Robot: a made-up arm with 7 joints. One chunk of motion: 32 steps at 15 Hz.
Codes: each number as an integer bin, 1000 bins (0 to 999) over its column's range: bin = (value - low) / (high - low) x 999, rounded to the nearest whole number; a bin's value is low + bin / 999 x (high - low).
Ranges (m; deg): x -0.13..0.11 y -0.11..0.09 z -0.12..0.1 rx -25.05..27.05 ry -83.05..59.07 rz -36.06..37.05
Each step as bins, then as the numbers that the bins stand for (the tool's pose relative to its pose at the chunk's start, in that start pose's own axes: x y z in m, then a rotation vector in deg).
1 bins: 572 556 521 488 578 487
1 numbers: 0.0074 0.0013 -0.0053 0.40 -0.82 -0.42
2 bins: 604 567 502 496 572 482
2 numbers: 0.0151 0.0035 -0.0094 0.82 -1.68 -0.79
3 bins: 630 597 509 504 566 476
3 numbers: 0.0214 0.0095 -0.0079 1.23 -2.53 -1.22
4 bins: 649 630 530 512 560 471
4 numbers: 0.0259 0.0161 -0.0033 1.65 -3.38 -1.59
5 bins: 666 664 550 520 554 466
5 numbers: 0.0300 0.0229 0.0011 2.07 -4.24 -1.96
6 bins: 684 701 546 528 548 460
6 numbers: 0.0343 0.0303 0.0002 2.49 -5.09 -2.40
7 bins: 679 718 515 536 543 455
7 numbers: 0.0331 0.0337 -0.0066 2.90 -5.80 -2.76
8 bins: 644 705 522 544 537 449
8 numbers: 0.0247 0.0311 -0.0050 3.32 -6.66 -3.20
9 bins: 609 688 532 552 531 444
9 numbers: 0.0163 0.0277 -0.0028 3.74 -7.51 -3.57
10 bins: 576 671 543 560 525 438
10 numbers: 0.0084 0.0243 -0.0004 4.16 -8.36 -4.01
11 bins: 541 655 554 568 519 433
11 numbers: 0.0000 0.0211 0.0020 4.57 -9.22 -4.37
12 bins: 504 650 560 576 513 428
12 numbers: -0.0089 0.0201 0.0033 4.99 -10.07 -4.74
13 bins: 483 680 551 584 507 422
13 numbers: -0.0140 0.0261 0.0013 5.41 -10.92 -5.18
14 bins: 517 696 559 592 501 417
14 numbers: -0.0058 0.0293 0.0031 5.82 -11.78 -5.54
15 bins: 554 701 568 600 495 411
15 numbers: 0.0031 0.0303 0.0051 6.24 -12.63 -5.98
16 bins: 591 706 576 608 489 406
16 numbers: 0.0120 0.0313 0.0068 6.66 -13.48 -6.35
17 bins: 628 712 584 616 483 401
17 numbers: 0.0209 0.0325 0.0086 7.08 -14.34 -6.71
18 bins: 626 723 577 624 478 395
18 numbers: 0.0204 0.0347 0.0071 7.49 -15.05 -7.15
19 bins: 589 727 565 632 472 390
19 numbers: 0.0115 0.0355 0.0044 7.91 -15.90 -7.52
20 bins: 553 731 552 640 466 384
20 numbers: 0.0029 0.0363 0.0016 8.33 -16.76 -7.96
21 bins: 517 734 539 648 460 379
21 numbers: -0.0058 0.0369 -0.0013 8.74 -17.61 -8.32
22 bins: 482 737 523 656 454 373
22 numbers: -0.0142 0.0375 -0.0048 9.16 -18.46 -8.76
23 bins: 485 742 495 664 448 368
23 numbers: -0.0135 0.0385 -0.0110 9.58 -19.32 -9.13
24 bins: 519 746 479 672 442 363
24 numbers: -0.0053 0.0393 -0.0145 10.00 -20.17 -9.49
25 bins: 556 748 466 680 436 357
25 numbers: 0.0036 0.0397 -0.0174 10.41 -21.02 -9.93
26 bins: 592 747 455 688 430 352
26 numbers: 0.0122 0.0395 -0.0198 10.83 -21.88 -10.30
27 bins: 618 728 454 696 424 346
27 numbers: 0.0185 0.0357 -0.0200 11.25 -22.73 -10.74
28 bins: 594 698 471 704 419 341
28 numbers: 0.0127 0.0297 -0.0163 11.67 -23.44 -11.10
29 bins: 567 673 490 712 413 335
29 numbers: 0.0062 0.0247 -0.0121 12.08 -24.30 -11.54
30 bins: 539 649 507 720 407 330
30 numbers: -0.0005 0.0199 -0.0083 12.50 -25.15 -11.91
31 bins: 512 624 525 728 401 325
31 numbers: -0.0070 0.0149 -0.0044 12.92 -26.00 -12.28
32 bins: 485 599 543 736 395 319
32 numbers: -0.0135 0.0099 -0.0004 13.33 -26.86 -12.71
